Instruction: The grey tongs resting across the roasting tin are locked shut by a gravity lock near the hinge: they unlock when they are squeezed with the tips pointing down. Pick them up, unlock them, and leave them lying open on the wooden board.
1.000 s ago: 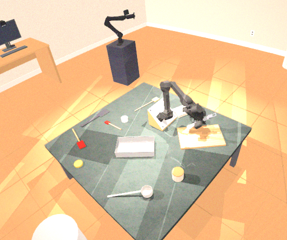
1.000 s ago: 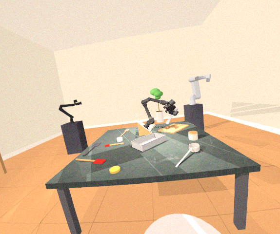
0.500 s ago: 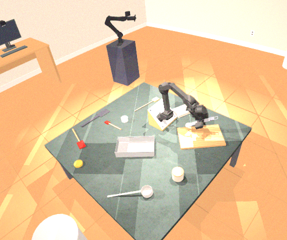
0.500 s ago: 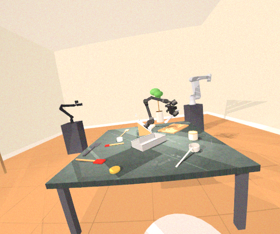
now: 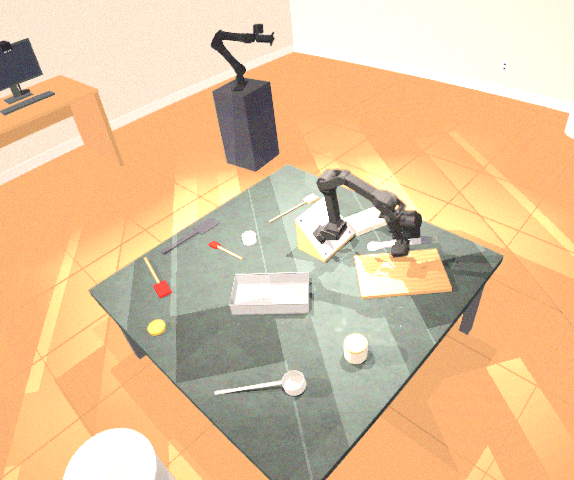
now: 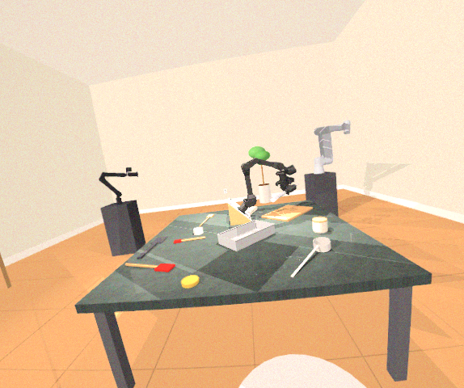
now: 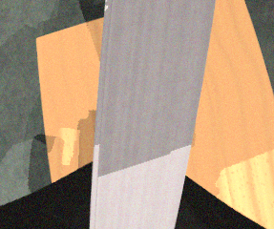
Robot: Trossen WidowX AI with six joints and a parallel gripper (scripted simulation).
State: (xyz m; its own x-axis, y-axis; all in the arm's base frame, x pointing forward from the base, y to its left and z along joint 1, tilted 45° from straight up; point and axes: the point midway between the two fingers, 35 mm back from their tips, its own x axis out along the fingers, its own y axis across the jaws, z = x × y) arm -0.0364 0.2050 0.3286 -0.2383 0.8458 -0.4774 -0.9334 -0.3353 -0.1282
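My gripper tip is now 140 mm above the wooden board, 20 mm to the left of it and 10 mm short of it. From my gripper tip the other things lie so: roasting tin (400 mm to the right, 390 mm ahead, 120 mm below); cleaver (1000 mm to the right, 250 mm ahead, 140 mm below); yellow disc (760 mm ahead, 700 mm to the right, 140 mm below).
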